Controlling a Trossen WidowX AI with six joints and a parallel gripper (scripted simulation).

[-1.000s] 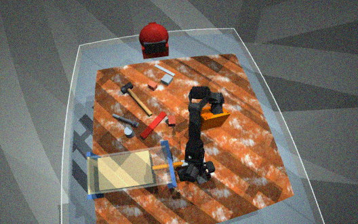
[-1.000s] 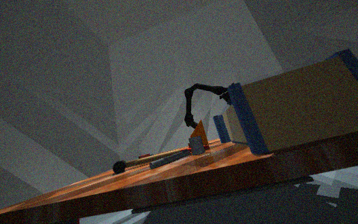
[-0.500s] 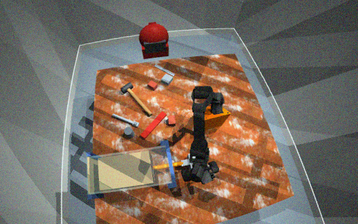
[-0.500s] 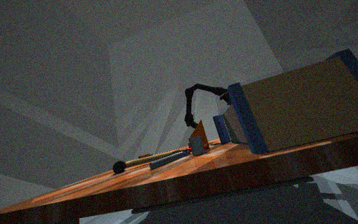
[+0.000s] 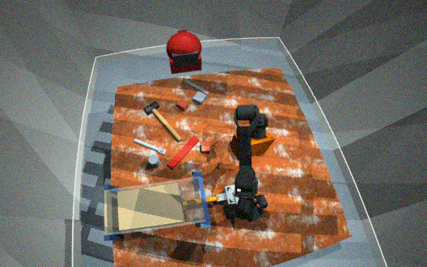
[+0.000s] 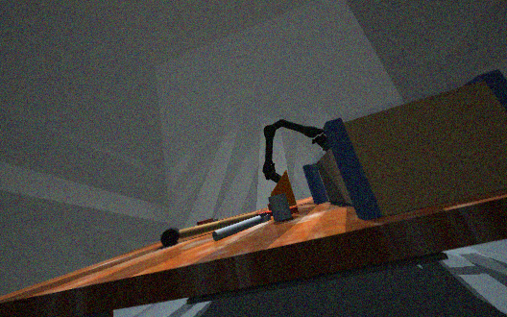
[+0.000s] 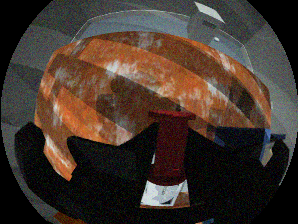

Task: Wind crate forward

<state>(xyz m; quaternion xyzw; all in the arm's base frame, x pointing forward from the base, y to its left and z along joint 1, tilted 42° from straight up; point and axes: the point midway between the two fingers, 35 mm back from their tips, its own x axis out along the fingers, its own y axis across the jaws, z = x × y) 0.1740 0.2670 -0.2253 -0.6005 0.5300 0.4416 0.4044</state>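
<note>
Now: gripper tip 5 cm to the left of the red-knobbed winch handle and 3 cm above it. Also, from my gripper tip: red knob (2 cm to the right); blue steel frame (17 cm ahead, 12 cm to the right, 3 cm below); winch (1 cm behind, 12 cm to the right, 10 cm below).
</note>
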